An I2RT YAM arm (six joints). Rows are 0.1 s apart.
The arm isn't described. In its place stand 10 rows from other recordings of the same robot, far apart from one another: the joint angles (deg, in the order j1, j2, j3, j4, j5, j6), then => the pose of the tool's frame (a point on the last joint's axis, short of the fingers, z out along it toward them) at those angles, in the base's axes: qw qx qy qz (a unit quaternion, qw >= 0); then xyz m.
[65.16 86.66 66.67 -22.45 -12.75 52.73] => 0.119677, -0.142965, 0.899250, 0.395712, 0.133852, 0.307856, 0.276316
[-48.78 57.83 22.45 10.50 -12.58 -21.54] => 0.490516, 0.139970, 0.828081, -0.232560, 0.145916, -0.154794, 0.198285
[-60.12 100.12 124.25 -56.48 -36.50 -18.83] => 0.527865, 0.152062, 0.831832, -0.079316, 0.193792, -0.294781, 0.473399
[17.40 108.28 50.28 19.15 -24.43 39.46] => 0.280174, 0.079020, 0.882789, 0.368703, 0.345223, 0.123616, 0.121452
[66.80 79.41 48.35 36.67 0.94 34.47] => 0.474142, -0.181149, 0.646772, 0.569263, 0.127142, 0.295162, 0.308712
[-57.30 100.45 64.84 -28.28 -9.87 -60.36] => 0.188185, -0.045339, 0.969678, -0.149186, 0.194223, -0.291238, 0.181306
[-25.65 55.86 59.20 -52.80 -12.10 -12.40] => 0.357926, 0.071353, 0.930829, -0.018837, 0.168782, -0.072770, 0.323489
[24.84 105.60 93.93 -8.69 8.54 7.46] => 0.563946, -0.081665, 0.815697, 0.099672, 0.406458, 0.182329, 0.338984
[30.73 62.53 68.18 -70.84 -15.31 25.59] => 0.126307, -0.071990, 0.965693, 0.215177, 0.151282, 0.100868, 0.333228
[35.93 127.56 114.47 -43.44 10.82 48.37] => 0.273120, 0.130284, 0.944827, 0.125433, 0.403322, 0.284026, 0.234834
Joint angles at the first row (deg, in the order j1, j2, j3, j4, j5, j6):
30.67, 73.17, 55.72, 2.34, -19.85, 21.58
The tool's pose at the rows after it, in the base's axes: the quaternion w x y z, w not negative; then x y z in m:
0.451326, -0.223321, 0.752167, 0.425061, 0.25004, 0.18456, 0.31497
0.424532, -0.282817, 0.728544, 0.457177, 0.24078, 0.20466, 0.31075
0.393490, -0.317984, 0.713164, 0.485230, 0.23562, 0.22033, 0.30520
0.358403, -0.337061, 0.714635, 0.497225, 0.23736, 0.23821, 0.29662
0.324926, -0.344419, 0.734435, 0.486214, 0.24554, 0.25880, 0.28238
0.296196, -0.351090, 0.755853, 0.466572, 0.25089, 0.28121, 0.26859
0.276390, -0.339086, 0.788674, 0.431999, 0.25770, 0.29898, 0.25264
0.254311, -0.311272, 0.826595, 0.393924, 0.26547, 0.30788, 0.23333
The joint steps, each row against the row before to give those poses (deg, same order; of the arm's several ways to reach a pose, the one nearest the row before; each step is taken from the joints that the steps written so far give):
2.94, 3.04, 0.42, 2.90, -5.60, -1.33
3.49, 1.62, 0.20, 1.37, -4.93, -2.00
2.39, 2.00, 0.46, 0.98, -4.13, -0.22
1.99, 3.72, 2.15, -1.03, -2.08, -0.05
1.67, 5.43, 3.69, -3.20, 0.64, -0.84
2.09, 5.32, 4.23, -3.89, 2.05, -0.96
1.46, 4.93, 3.83, -3.92, 4.44, 0.24
0.41, 4.08, 2.41, -3.54, 4.46, 1.71

